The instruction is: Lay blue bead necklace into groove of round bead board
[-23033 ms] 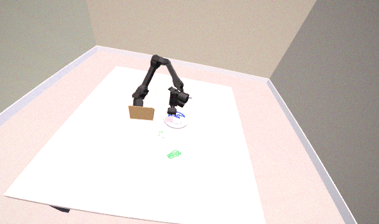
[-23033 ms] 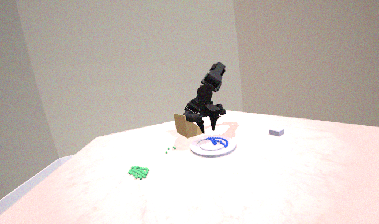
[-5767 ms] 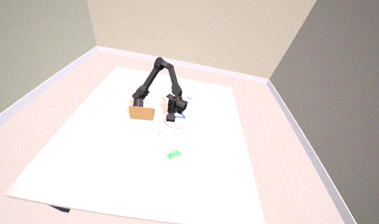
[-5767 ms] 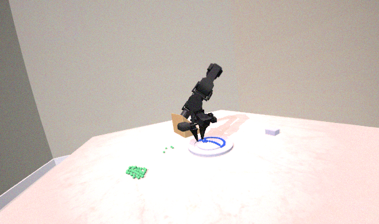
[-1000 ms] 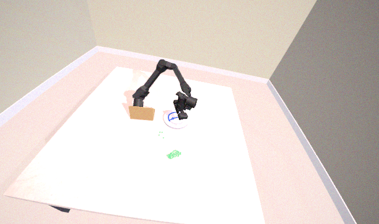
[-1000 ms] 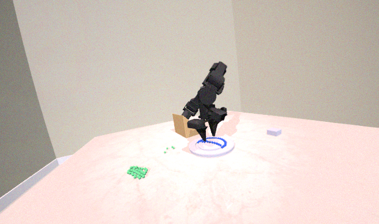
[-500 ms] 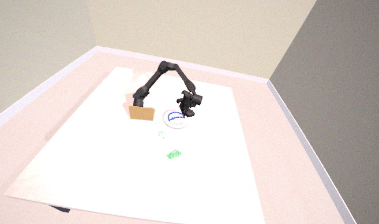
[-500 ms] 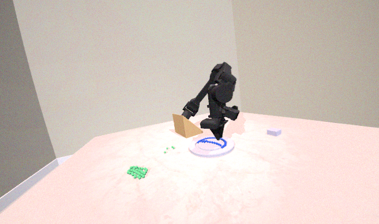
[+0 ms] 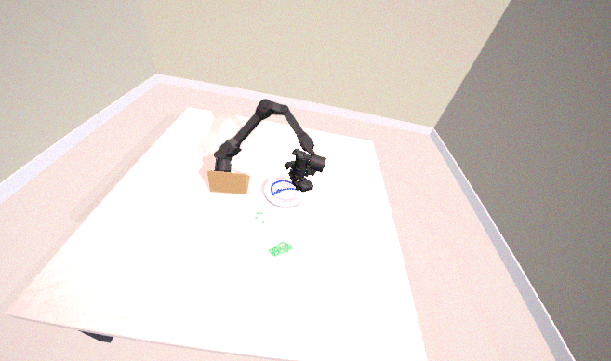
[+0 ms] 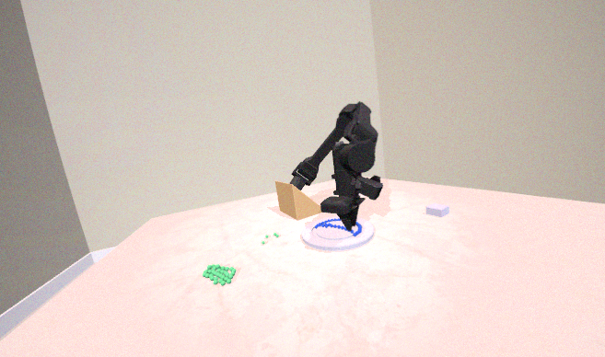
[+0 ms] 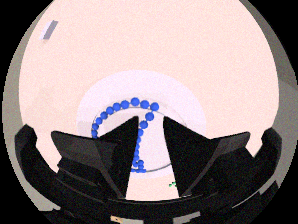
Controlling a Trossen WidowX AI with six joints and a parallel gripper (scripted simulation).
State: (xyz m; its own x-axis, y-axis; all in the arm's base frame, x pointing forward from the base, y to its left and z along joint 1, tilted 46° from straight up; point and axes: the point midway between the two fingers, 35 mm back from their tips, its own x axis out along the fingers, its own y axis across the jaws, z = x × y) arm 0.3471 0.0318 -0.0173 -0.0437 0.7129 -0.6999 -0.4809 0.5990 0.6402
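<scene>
The round white bead board is 5 cm behind my gripper tip, 2 cm below it and 1 cm to the right of it. Round my gripper tip: small grey block (28 cm to the left, 6 cm ahead, 1 cm below).
</scene>
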